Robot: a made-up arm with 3 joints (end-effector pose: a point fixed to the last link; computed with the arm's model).
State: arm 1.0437 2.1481 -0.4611
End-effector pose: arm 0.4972 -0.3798 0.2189 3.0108 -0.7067 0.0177
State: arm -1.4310 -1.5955 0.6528
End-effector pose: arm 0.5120 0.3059 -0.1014 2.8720 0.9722 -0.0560
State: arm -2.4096 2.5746 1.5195
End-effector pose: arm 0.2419 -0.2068 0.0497 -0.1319 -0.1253 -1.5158
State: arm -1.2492 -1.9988 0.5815
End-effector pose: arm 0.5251 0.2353 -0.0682 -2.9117 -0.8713 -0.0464
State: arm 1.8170 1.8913 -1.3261
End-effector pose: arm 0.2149 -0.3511 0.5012 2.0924 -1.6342 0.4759
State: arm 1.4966 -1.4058 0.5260
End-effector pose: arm 0.5341 -0.2989 0.1997 -0.0887 -0.0239 -0.5256
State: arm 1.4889 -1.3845 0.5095
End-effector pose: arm 0.5365 -0.2946 0.2005 -0.1021 -0.0266 -0.5090
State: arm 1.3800 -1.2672 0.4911
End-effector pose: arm 0.5392 -0.3054 0.1867 -0.1105 -0.0277 -0.4906
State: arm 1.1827 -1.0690 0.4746
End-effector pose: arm 0.5414 -0.3262 0.1555 -0.1116 -0.0270 -0.4741
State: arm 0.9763 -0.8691 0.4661
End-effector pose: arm 0.5425 -0.3440 0.1171 -0.1053 -0.0250 -0.4657
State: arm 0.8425 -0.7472 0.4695
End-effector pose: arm 0.5421 -0.3544 0.0894 -0.0935 -0.0224 -0.4691
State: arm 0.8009 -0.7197 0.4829
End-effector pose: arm 0.5403 -0.3611 0.0793 -0.0796 -0.0196 -0.4826
